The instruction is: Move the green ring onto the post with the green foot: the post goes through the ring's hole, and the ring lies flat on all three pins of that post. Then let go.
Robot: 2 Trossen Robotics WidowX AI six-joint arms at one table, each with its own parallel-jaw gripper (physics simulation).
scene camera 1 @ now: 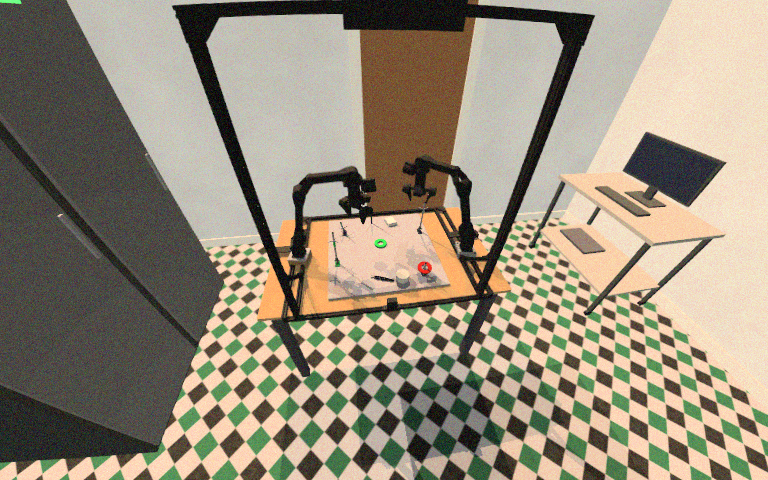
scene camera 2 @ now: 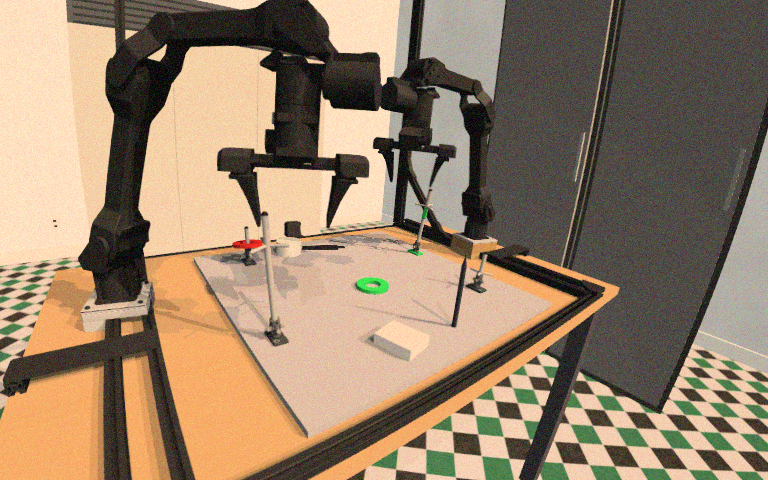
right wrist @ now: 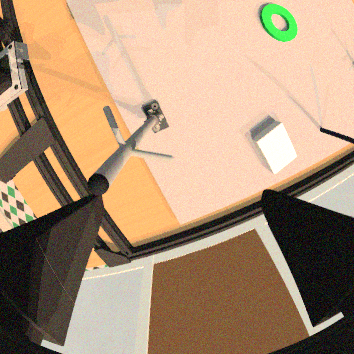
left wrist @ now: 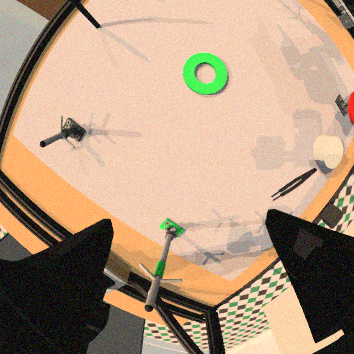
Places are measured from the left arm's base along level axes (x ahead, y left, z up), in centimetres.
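Where they show: left gripper, fingertip midpoint: [scene camera 1: 356, 220] [scene camera 2: 410, 184] [left wrist: 190, 223]; right gripper, fingertip midpoint: [scene camera 1: 418, 202] [scene camera 2: 293, 227] [right wrist: 184, 199]; left arm's base at its link origin: [scene camera 1: 299, 253] [scene camera 2: 475, 236]; right arm's base at its link origin: [scene camera 1: 466, 248] [scene camera 2: 119, 294] [left wrist: 350, 4].
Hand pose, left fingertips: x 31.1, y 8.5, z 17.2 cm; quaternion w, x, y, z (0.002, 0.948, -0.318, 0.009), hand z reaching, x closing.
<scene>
Each offset is from my left fingertips to the top centre of the thing. "spot": to the spot under its first point. Level surfaces: height alone.
The green ring {dx +11.5, dy +7.2, dz -20.6 cm} [scene camera 1: 376, 243] [scene camera 2: 361, 286] [left wrist: 190, 75] [right wrist: 267, 25] lies flat on the grey mat {dz -21.5 cm} [scene camera 1: 351, 288] [scene camera 2: 317, 396], with no post through it. The post with the green foot {spot: dx -10.5, dy -9.2, dz -12.1 cm} [scene camera 1: 335, 249] [scene camera 2: 421, 229] [left wrist: 165, 248] is tall, with a green band and thin side pins, and stands near the mat's left edge in scene camera 1. My left gripper [scene camera 1: 366, 217] [scene camera 2: 411, 183] [left wrist: 190, 223] is open and empty, high above the mat. My right gripper [scene camera 2: 294, 225] [right wrist: 184, 199] is open and empty, also high.
A tall dark-footed post {spot: dx +35.6, dy +21.3, dz -9.4 cm} [scene camera 2: 269, 271] [right wrist: 131, 140] rises close to one right fingertip. A short post {spot: dx -11.3, dy +15.9, dz -17.7 cm} [scene camera 2: 480, 274] [left wrist: 55, 139], a thin dark rod {dx +4.4, dy +27.0, dz -7.5 cm} [scene camera 2: 459, 294], a white block {dx +16.5, dy +28.6, dz -19.5 cm} [scene camera 2: 400, 339] [right wrist: 276, 150], a red ring {dx +35.3, dy -14.6, dz -16.0 cm} [scene camera 1: 419, 268] on a post, a white cylinder {dx +24.4, dy -18.5, dz -17.9 cm} [left wrist: 327, 150] and tweezers {dx +14.3, dy -19.3, dz -20.4 cm} [left wrist: 295, 184] are around.
</scene>
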